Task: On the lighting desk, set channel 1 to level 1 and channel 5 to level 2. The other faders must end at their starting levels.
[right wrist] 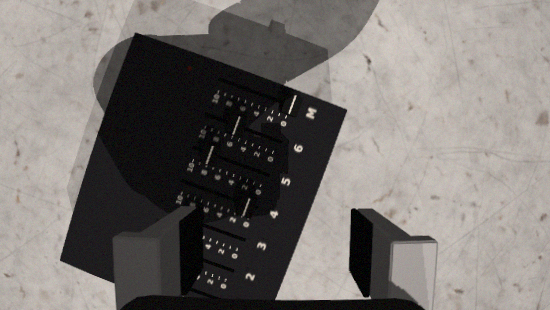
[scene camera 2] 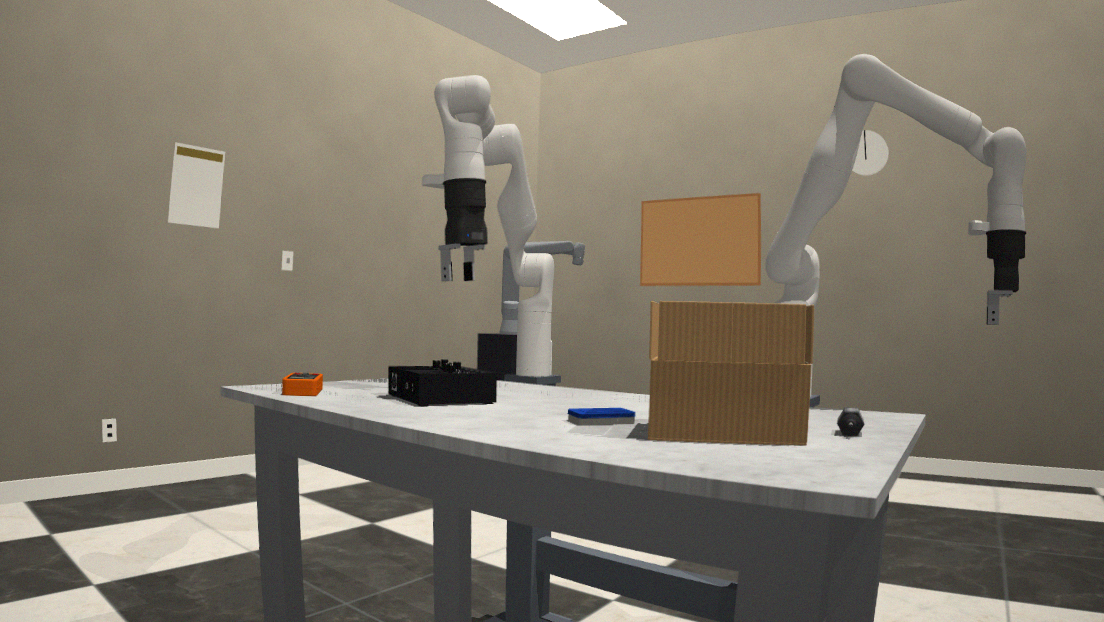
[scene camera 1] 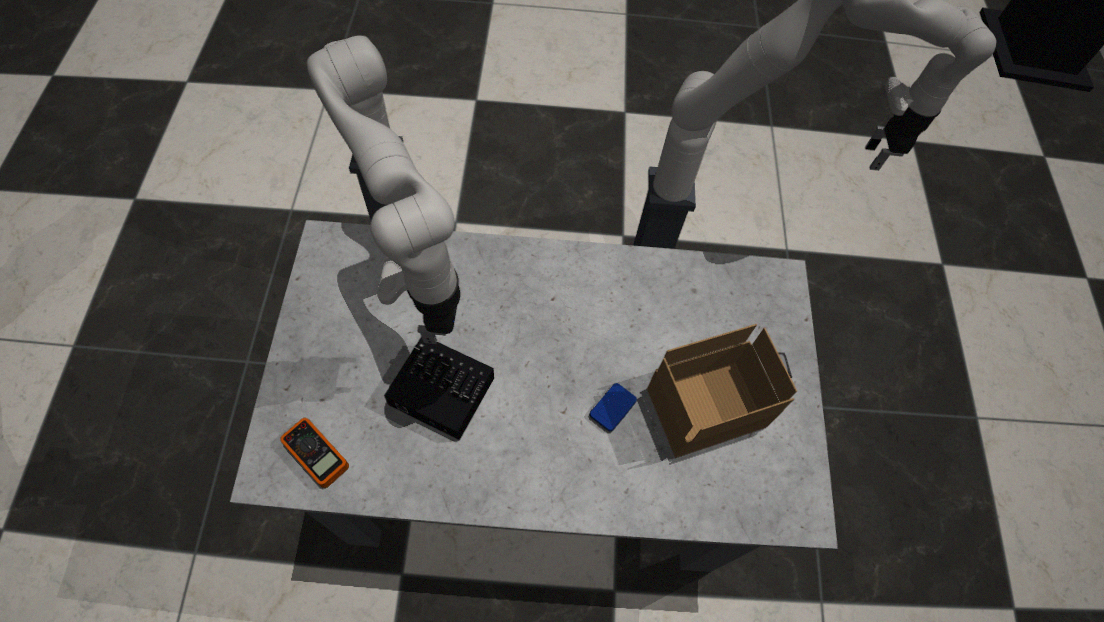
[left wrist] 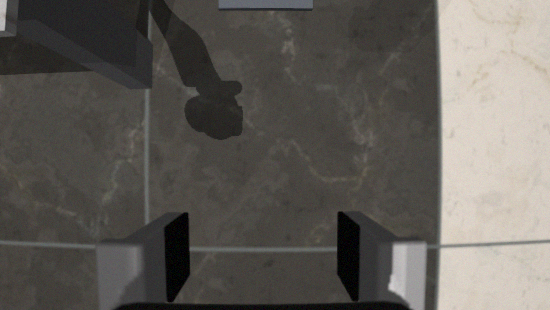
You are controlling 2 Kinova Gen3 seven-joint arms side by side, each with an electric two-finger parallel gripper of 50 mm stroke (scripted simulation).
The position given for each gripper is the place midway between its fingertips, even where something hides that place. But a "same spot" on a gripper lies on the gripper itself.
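Left gripper: visible in the left wrist view [263,244], in scene camera 1 and in scene camera 2; out of frame in the right wrist view. On the left gripper, [scene camera 2: 993,296] and [scene camera 1: 884,155] are the same spot. Right gripper: visible in scene camera 1, in scene camera 2 and in the right wrist view [276,239]; out of frame in the left wrist view. On the right gripper, [scene camera 1: 428,337] and [scene camera 2: 445,265] are the same spot.
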